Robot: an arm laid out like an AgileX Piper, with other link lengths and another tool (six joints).
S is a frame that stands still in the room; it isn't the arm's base.
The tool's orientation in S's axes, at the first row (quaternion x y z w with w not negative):
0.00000, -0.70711, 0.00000, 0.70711
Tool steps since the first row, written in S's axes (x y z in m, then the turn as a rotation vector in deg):
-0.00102, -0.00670, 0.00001, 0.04, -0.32, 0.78
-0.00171, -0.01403, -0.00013, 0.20, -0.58, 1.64
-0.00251, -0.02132, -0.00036, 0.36, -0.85, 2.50
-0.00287, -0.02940, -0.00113, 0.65, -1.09, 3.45
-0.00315, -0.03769, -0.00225, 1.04, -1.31, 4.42
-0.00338, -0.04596, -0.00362, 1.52, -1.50, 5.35
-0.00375, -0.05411, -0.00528, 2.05, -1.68, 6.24
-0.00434, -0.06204, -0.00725, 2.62, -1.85, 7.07
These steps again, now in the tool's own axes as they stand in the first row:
0.00001, -0.00670, 0.00102, 0.78, -0.32, -0.04
-0.00013, -0.01403, 0.00171, 1.64, -0.58, -0.20
-0.00036, -0.02132, 0.00251, 2.50, -0.85, -0.36
-0.00113, -0.02940, 0.00287, 3.45, -1.09, -0.65
-0.00225, -0.03769, 0.00315, 4.42, -1.31, -1.04
-0.00362, -0.04596, 0.00338, 5.35, -1.50, -1.52
-0.00528, -0.05411, 0.00375, 6.24, -1.68, -2.05
-0.00725, -0.06204, 0.00434, 7.07, -1.85, -2.62

